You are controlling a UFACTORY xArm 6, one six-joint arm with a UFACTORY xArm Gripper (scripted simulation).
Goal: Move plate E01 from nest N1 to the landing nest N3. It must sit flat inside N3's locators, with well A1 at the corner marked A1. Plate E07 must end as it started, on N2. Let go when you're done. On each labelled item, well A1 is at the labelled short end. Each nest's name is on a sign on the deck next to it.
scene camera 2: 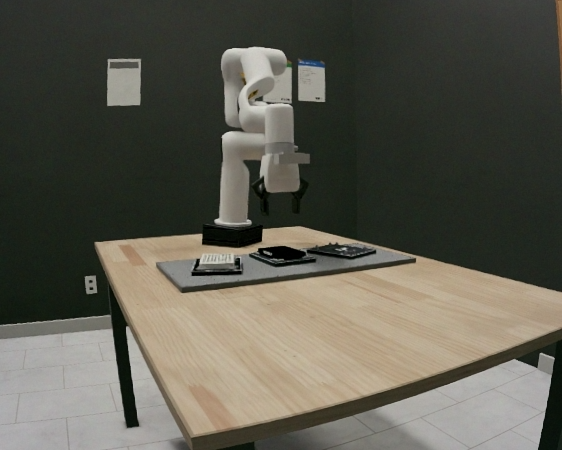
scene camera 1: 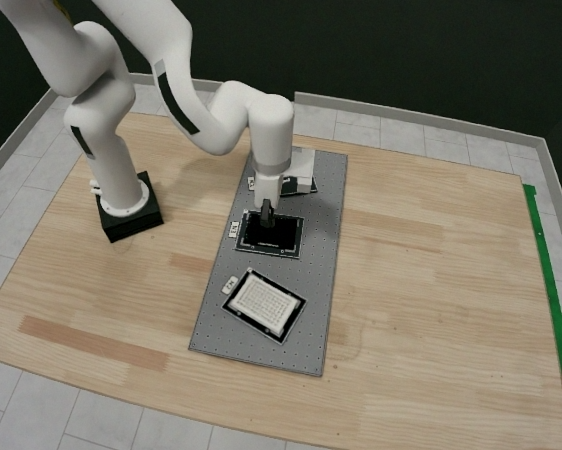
my gripper: scene camera 2; scene camera 1
same spot on my gripper: (scene camera 1: 267, 220) = (scene camera 2: 253, 187)
